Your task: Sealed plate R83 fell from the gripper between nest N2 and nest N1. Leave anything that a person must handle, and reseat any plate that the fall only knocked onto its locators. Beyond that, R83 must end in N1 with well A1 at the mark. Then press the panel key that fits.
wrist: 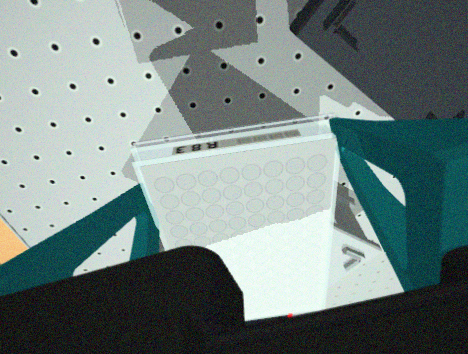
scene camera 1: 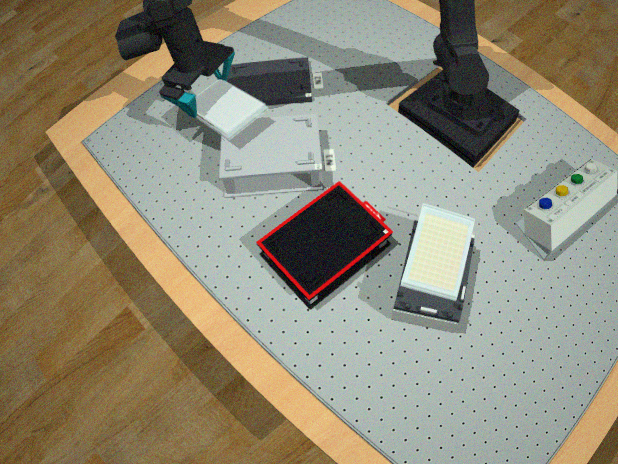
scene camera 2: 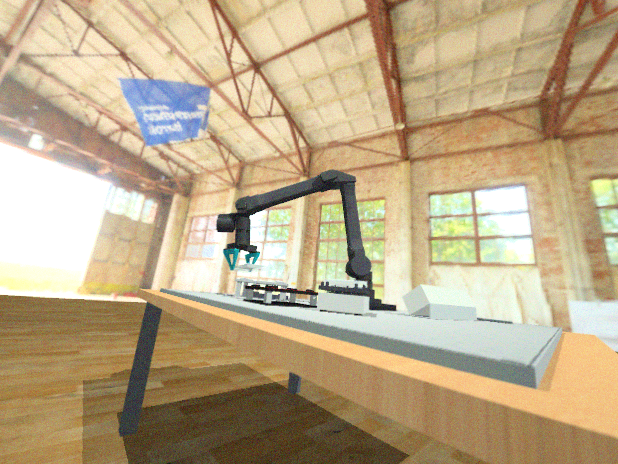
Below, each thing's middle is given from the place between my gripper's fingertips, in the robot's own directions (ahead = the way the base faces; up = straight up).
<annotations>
The well plate R83 [scene camera 1: 226, 109] is 50 mm to the left of my hand and 10 mm above it. From my hand the other things lie so: black plate with red rim [scene camera 1: 328, 238] 60 mm ahead, 310 mm to the left, 60 mm below.
</annotations>
